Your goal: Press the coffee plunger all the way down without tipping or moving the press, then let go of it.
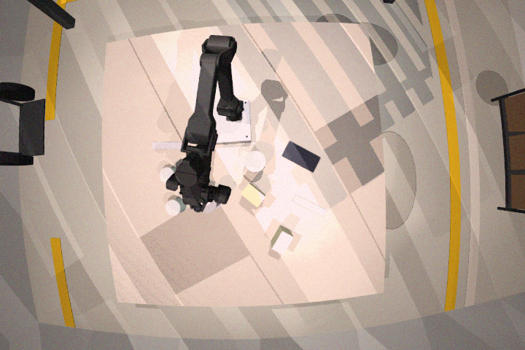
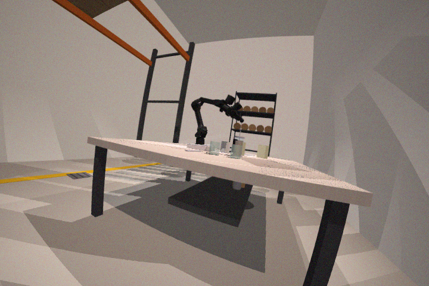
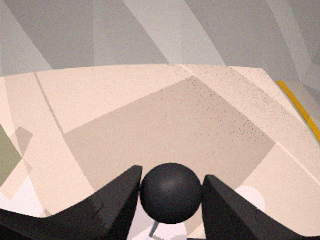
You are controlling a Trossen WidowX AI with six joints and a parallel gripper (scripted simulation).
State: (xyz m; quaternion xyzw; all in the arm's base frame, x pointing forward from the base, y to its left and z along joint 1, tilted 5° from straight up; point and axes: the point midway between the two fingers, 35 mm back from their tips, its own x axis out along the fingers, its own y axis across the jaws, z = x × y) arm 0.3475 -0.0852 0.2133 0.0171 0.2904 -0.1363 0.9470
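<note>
My gripper tip is now 13 cm above the coffee press, 1 cm to the left of it and 1 cm past it. The rest, counted from my gripper tip: dark slab 37 cm to the left, 26 cm below, 17 cm behind; white cup 21 cm below, 18 cm to the left, 15 cm behind.
</note>
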